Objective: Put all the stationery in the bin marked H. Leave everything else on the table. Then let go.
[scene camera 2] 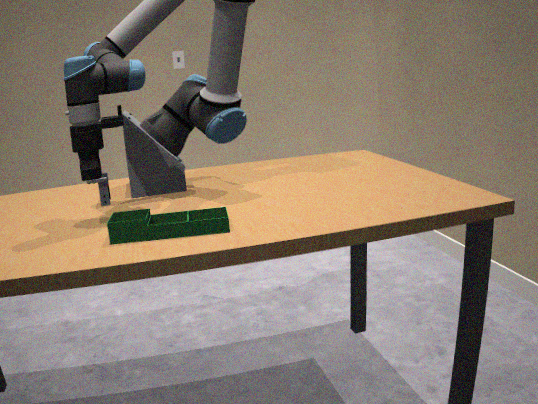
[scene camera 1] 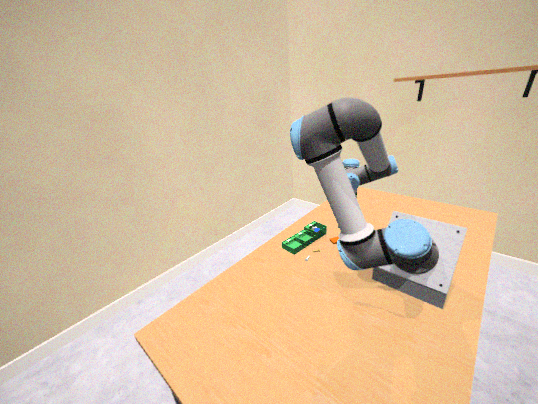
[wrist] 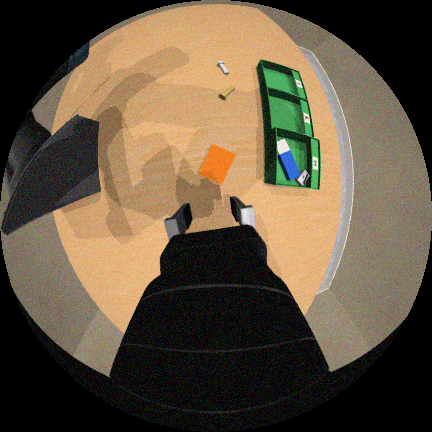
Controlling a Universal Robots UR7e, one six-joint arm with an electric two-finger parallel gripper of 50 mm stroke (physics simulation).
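Places are measured from the arm's base along level axes (x ahead, y down, z left), in centimetres.
Pixels of known places: gripper, fingertip midpoint: [scene camera 2: 106,202] [wrist: 210,207]; arm's base, origin of the base link: [scene camera 2: 158,140].
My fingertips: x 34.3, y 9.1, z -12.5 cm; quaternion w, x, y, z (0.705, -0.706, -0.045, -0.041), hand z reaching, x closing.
Observation:
For each thing: its top centre in the pictures, then the offset to it from my fingertips. "pt": a spot on its surface instead.
- green three-part tray, middle of its top: [wrist: 296,108] [scene camera 2: 167,211] [scene camera 1: 304,232] dy +0.4, dx +13.3, dz +15.2 cm
- white eraser, middle of its top: [wrist: 287,158] dy +3.0, dx +12.2, dz +6.9 cm
- black item, middle of its top: [wrist: 303,177] dy +3.2, dx +15.7, dz +4.2 cm
- pad, middle of its top: [wrist: 216,163] [scene camera 1: 336,239] dy +4.0, dx +1.1, dz +5.8 cm
- silver bolt, middle of its top: [wrist: 223,65] [scene camera 1: 307,256] dy +3.7, dx +2.8, dz +26.1 cm
- brass screw, middle of its top: [wrist: 227,88] [scene camera 1: 316,249] dy +3.7, dx +3.3, dz +19.2 cm
- bin marked K, surface spot: [wrist: 287,113] pt dy +4.3, dx +13.9, dz +16.0 cm
The green bin marked H [wrist: 316,175] is the nearest compartment of a green three-part tray [scene camera 1: 293,251] [scene camera 2: 170,233]. In it lie a blue and white eraser [wrist: 289,164] and a small metal and black item [wrist: 303,177], perhaps a sharpener. An orange square block or pad [wrist: 217,164] [scene camera 1: 334,240] lies on the table beside the tray. My gripper [wrist: 210,207] is open and empty, above the table, on the near side of the orange piece in the wrist view. In scene camera 2 the gripper [scene camera 2: 102,204] points down behind the tray's left end.
A silver bolt [wrist: 223,67] [scene camera 1: 307,258] and a brass screw [wrist: 227,93] [scene camera 1: 316,251] lie on the table left of the tray's other two bins in the wrist view. The bin marked K [wrist: 287,113] is in the middle. The arm's grey base mount [scene camera 1: 425,285] [scene camera 2: 150,170] stands on the table.

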